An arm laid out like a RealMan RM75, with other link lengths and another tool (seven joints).
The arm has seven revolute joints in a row. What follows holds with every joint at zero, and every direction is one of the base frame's. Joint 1 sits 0.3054 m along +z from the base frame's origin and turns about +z. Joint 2 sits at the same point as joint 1 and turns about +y. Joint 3 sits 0.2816 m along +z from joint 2 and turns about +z. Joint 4 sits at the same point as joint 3 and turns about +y. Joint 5 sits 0.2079 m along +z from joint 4 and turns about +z. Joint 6 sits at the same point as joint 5 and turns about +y. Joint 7 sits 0.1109 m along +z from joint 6 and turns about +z. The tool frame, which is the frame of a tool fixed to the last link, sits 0.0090 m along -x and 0.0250 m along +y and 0.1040 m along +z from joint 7; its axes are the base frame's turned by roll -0.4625, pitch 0.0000 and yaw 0.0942 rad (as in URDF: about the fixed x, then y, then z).
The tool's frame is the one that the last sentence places.
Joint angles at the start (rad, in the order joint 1, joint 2, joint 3, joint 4, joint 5, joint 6, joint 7): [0.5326 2.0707 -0.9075 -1.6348 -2.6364 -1.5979 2.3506]
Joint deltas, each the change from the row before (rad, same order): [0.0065 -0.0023 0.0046 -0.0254 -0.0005 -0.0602 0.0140]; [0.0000 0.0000 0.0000 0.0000 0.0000 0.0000 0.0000]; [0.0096 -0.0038 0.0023 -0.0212 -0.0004 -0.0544 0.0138]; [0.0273 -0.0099 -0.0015 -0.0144 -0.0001 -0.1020 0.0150]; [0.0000 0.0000 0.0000 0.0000 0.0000 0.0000 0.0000]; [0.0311 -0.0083 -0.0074 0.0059 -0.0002 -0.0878 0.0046]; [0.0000 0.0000 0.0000 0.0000 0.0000 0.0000 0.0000]
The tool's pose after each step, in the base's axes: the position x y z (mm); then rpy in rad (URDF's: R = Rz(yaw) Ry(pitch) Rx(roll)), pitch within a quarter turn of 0, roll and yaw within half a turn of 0. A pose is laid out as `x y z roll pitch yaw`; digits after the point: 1 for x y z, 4 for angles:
223.5 399.9 114.8 -2.9036 0.1538 -0.7507
223.5 399.9 114.8 -2.9036 0.1538 -0.7507
218.9 393.5 115.1 -2.9236 0.1348 -0.7631
211.1 381.6 112.0 -2.9734 0.0796 -0.7844
211.1 381.6 112.0 -2.9734 0.0796 -0.7844
204.3 371.1 106.6 -3.0257 0.0152 -0.7975
204.3 371.1 106.6 -3.0257 0.0152 -0.7975

